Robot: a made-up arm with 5 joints.
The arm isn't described. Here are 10 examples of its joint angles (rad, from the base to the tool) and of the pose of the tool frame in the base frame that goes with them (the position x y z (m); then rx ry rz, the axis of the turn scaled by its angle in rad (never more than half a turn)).
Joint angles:
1: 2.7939 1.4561 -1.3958 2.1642 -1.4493
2: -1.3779 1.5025 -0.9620 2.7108 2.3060
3: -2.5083 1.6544 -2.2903 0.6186 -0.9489
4: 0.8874 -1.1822 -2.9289 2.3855 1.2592
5: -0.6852 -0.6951 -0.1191 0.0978 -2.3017
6: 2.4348 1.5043 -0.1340 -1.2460 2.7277
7: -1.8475 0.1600 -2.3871 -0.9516 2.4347
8: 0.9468 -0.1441 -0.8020 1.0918 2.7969
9: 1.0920 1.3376 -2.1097 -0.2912 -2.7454
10: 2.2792 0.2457 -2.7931 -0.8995 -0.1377
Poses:
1: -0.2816 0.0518 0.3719 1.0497 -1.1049 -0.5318
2: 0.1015 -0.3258 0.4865 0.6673 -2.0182 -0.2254
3: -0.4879 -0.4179 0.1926 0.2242 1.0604 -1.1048
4: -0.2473 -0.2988 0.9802 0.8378 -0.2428 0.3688
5: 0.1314 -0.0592 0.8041 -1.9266 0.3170 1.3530
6: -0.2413 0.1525 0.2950 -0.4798 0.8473 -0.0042
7: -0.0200 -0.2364 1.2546 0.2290 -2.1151 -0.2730
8: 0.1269 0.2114 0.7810 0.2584 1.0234 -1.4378
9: 0.3143 0.6645 0.4753 1.6565 1.4888 -1.0677
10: -0.1036 0.0844 1.2417 1.8908 -1.3306 0.2721
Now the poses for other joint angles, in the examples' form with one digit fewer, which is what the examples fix.
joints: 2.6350 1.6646 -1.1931 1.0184 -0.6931
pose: -0.206 0.073 0.175 1.734 -0.482 -1.186
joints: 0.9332 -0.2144 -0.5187 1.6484 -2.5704
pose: 0.031 0.087 0.754 0.004 0.222 -2.490
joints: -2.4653 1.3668 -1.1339 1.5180 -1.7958
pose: -0.181 -0.218 0.334 0.890 -0.299 0.158
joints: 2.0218 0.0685 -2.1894 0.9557 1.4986
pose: -0.192 0.352 1.118 0.398 0.623 1.219
